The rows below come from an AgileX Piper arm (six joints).
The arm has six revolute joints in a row. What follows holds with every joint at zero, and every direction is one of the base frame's.
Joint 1 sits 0.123 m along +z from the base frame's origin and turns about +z.
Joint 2 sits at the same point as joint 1 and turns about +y.
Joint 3 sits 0.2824 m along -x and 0.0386 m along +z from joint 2 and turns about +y.
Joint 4 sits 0.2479 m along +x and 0.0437 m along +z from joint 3 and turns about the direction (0.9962, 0, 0.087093).
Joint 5 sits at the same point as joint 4 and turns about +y.
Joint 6 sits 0.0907 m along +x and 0.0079 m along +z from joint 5 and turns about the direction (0.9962, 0, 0.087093).
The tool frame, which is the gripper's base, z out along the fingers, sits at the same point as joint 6; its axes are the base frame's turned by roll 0, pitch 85.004 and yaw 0 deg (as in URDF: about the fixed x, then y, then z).
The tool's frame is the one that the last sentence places.
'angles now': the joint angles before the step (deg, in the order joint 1, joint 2, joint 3, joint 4, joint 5, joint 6). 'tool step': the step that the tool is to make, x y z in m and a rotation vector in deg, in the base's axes. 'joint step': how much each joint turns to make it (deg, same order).
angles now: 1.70 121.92 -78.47 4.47 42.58 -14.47
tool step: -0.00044 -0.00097 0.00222 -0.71 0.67 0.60
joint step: 0.00 -0.16 -0.37 -0.96 1.22 0.06
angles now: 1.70 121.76 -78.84 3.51 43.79 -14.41
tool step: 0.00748 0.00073 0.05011 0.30 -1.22 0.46
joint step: 0.00 -3.75 -6.15 -0.03 8.69 0.00
